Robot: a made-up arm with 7 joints. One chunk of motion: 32 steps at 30 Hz.
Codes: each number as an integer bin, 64 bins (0 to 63) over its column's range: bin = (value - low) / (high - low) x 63, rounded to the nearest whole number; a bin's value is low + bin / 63 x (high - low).
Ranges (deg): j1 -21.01..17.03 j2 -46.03..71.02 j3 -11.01..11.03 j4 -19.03..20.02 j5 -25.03..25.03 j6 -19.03..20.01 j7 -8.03..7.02
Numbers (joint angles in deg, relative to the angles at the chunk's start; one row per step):
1: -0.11 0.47 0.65 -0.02 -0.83 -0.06 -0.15
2: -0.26 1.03 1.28 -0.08 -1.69 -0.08 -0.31
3: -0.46 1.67 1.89 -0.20 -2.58 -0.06 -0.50
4: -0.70 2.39 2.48 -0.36 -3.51 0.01 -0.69
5: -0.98 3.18 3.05 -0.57 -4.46 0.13 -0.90
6: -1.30 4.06 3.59 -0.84 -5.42 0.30 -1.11
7: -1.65 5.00 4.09 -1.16 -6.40 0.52 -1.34
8: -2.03 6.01 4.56 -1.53 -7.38 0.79 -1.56
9: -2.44 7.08 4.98 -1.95 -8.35 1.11 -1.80
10: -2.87 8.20 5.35 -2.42 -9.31 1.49 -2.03
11: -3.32 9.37 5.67 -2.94 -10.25 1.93 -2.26
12: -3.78 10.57 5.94 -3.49 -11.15 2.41 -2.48
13: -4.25 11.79 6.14 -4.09 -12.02 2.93 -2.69
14: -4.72 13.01 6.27 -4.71 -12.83 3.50 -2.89
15: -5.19 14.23 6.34 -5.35 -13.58 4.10 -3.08
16: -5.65 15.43 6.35 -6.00 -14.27 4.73 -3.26
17: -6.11 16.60 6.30 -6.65 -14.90 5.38 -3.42
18: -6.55 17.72 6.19 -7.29 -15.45 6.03 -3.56
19: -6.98 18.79 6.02 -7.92 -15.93 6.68 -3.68
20: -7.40 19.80 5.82 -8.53 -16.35 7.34 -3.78
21: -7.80 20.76 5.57 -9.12 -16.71 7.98 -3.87
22: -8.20 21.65 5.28 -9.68 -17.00 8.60 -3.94
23: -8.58 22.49 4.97 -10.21 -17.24 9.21 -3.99
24: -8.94 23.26 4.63 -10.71 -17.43 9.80 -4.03
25: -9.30 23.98 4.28 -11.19 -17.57 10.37 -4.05
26: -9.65 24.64 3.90 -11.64 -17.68 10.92 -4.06
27: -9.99 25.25 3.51 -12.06 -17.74 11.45 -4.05
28: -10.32 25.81 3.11 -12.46 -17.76 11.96 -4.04
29: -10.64 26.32 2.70 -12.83 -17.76 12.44 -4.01
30: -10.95 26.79 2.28 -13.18 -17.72 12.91 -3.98
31: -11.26 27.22 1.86 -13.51 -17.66 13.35 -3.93
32: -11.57 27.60 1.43 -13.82 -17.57 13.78 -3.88
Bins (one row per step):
1: 35 25 33 31 30 31 33
2: 34 25 35 31 29 31 32
3: 34 26 37 30 28 31 32
4: 34 26 39 30 27 31 31
5: 33 26 40 30 26 31 30
6: 33 27 42 29 25 31 29
7: 32 27 43 29 23 32 28
8: 31 28 45 28 22 32 27
9: 31 29 46 28 21 33 26
10: 30 29 47 27 20 33 25
11: 29 30 48 26 19 34 24
12: 29 30 48 25 17 35 23
13: 28 31 49 24 16 35 22
14: 27 32 49 23 15 36 22
15: 26 32 50 22 14 37 21
16: 25 33 50 21 14 38 20
17: 25 34 49 20 13 39 19
18: 24 34 49 19 12 40 19
19: 23 35 49 18 11 41 18
20: 23 35 48 17 11 43 18
21: 22 36 47 16 10 44 17
22: 21 36 47 15 10 45 17
23: 21 37 46 14 10 46 17
24: 20 37 45 13 10 47 17
25: 19 38 44 13 9 47 17
26: 19 38 43 12 9 48 17
27: 18 38 42 11 9 49 17
28: 18 39 40 11 9 50 17
29: 17 39 39 10 9 51 17
30: 17 39 38 9 9 52 17
31: 16 39 37 9 9 52 17
32: 16 40 36 8 9 53 17

